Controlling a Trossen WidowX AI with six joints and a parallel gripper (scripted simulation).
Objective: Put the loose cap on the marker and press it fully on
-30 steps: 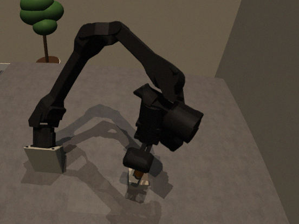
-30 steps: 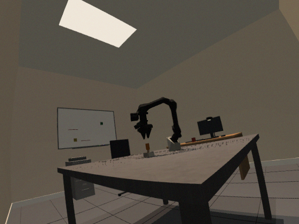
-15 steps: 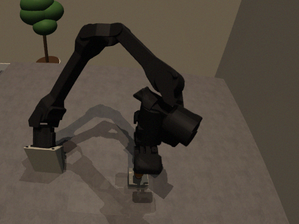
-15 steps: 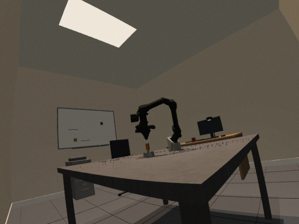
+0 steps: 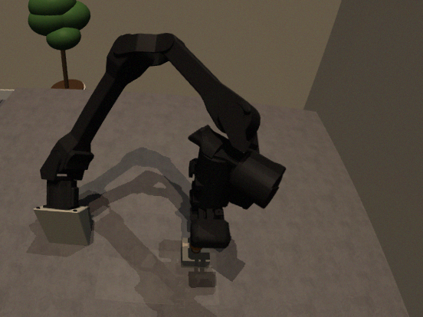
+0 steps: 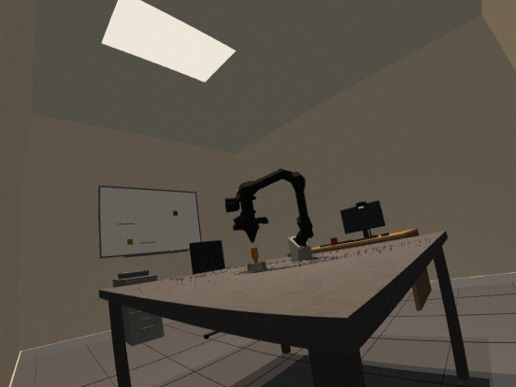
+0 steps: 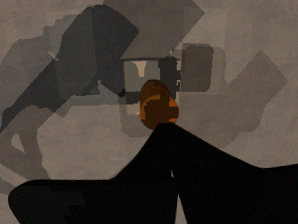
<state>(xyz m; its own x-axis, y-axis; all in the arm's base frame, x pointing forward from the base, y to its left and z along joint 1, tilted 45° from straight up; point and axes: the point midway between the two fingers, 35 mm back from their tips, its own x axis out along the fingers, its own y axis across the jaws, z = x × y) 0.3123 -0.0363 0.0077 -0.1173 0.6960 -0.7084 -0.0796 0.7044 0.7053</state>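
The orange marker cap is 5 cm below my gripper tip. Round my gripper tip: holder block: 11 cm below.
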